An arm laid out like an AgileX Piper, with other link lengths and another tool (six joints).
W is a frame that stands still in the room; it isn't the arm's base.
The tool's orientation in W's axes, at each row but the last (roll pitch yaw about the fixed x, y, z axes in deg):
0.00 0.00 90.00
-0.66 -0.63 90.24
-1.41 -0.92 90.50
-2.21 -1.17 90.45
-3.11 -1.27 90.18
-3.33 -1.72 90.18
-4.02 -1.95 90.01
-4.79 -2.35 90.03
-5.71 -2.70 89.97
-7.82 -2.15 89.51
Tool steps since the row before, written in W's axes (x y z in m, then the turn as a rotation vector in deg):
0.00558 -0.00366 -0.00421 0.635 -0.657 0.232
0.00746 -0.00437 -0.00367 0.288 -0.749 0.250
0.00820 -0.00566 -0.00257 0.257 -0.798 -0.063
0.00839 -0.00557 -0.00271 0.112 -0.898 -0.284
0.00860 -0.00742 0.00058 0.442 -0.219 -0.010
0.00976 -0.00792 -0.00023 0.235 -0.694 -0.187
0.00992 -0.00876 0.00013 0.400 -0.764 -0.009
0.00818 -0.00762 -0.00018 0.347 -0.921 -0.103
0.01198 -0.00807 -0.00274 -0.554 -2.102 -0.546
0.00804 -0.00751 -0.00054 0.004 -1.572 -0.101
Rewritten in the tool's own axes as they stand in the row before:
-0.00366 -0.00558 -0.00421 -0.657 -0.635 0.232
-0.00444 -0.00740 -0.00371 -0.747 -0.288 0.255
-0.00577 -0.00809 -0.00268 -0.801 -0.249 -0.056
-0.00569 -0.00824 -0.00291 -0.904 -0.095 -0.269
-0.00743 -0.00860 0.00028 -0.221 -0.440 -0.029
-0.00795 -0.00972 -0.00056 -0.700 -0.223 -0.179
-0.00875 -0.00992 -0.00027 -0.764 -0.400 -0.011
-0.00763 -0.00816 -0.00055 -0.925 -0.340 -0.094
-0.00818 -0.01169 -0.00354 -2.126 0.595 -0.389
-0.00746 -0.00799 -0.00136 -1.575 -0.012 -0.044

